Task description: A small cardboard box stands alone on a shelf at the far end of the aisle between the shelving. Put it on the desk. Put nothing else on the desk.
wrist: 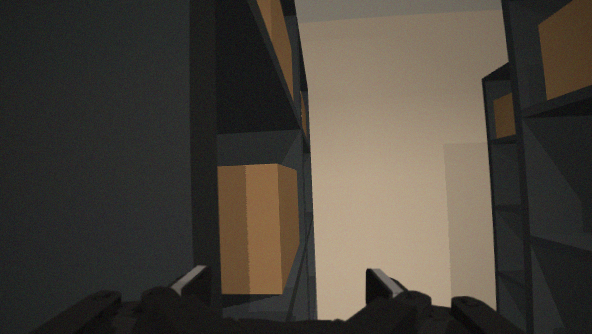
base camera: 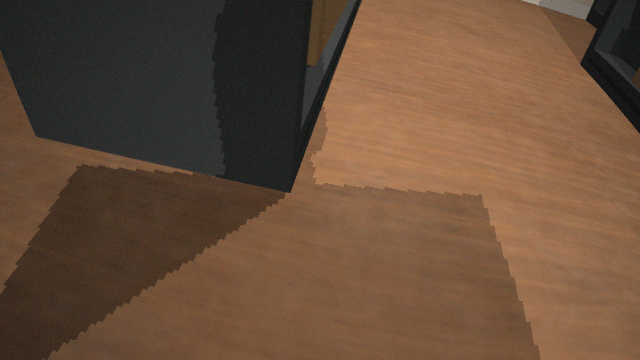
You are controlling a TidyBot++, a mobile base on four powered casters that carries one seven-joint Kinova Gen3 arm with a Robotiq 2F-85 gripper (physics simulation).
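Frame: origin at the arm's base, x ahead, y left, z up, level; centimetres.
Seen in the pictures: gripper, fingertip midpoint: (wrist: pixel 288 285).
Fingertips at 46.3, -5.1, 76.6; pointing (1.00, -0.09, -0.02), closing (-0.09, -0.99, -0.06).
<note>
A point is followed by its place in that frame, as x, y, z.
My gripper (wrist: pixel 288 285) @(46.3, -5.1, 76.6) is open and empty at the bottom of the wrist view, with its two fingers wide apart. It faces along the aisle between the shelving. The small cardboard box that stands alone cannot be made out in either view. The desk does not show in either view. A larger cardboard box (wrist: pixel 262 230) @(88.0, -2.5, 72.3) stands on a shelf of the left shelving, seen past that unit's dark end panel (wrist: pixel 100 150) @(47.1, 5.2, 84.5) (base camera: pixel 125 80) @(50.4, 22.2, -26.5).
The left unit's bottom corner stands close ahead in the base view. The right shelving (wrist: pixel 517 150) @(120.0, -97.3, 90.0) (base camera: pixel 612 92) @(95.9, -92.8, -38.2) lines the aisle's other side, with cardboard boxes (wrist: pixel 570 55) @(96.5, -94.9, 116.2) on upper shelves. A beige wall (wrist: pixel 380 125) @(219.5, -86.7, 119.9) closes the far end. Wooden floor (base camera: pixel 450 125) @(67.2, -29.2, -40.1) runs between the units.
</note>
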